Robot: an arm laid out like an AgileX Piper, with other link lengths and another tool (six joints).
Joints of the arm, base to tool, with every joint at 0 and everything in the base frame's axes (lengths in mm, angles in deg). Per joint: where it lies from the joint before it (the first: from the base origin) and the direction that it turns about. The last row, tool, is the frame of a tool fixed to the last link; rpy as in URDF.
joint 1: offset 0 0 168.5 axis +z
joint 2: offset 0 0 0 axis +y
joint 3: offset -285.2 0 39 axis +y
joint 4: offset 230.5 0 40.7 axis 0.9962 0 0.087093
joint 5: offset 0 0 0 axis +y
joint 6: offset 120.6 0 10.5 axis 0.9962 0 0.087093
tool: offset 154.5 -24 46.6 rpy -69.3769 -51.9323 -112.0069
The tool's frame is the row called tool.
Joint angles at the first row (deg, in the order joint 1, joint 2, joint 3, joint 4, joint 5, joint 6):
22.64, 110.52, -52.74, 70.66, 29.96, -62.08
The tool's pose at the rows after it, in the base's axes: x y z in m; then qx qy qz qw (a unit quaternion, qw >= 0):
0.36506 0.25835 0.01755 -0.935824 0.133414 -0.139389 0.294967
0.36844 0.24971 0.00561 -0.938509 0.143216 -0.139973 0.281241
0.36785 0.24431 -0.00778 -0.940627 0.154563 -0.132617 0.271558
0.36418 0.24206 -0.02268 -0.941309 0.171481 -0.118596 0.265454
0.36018 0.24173 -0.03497 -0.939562 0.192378 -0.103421 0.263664
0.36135 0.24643 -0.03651 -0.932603 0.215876 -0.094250 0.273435
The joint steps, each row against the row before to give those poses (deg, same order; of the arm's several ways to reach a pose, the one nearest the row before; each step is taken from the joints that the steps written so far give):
-0.42, 1.55, 0.00, 0.00, -1.49, 0.00
-0.36, 1.47, 0.00, 0.00, -1.49, 0.10
-0.23, 1.79, 0.00, 0.59, -0.73, 0.00
0.00, 2.14, 0.00, 1.59, -0.23, 0.00
0.00, 1.91, 0.00, 2.23, 0.19, 0.00
0.00, 0.85, -0.38, 3.02, 0.83, 0.00

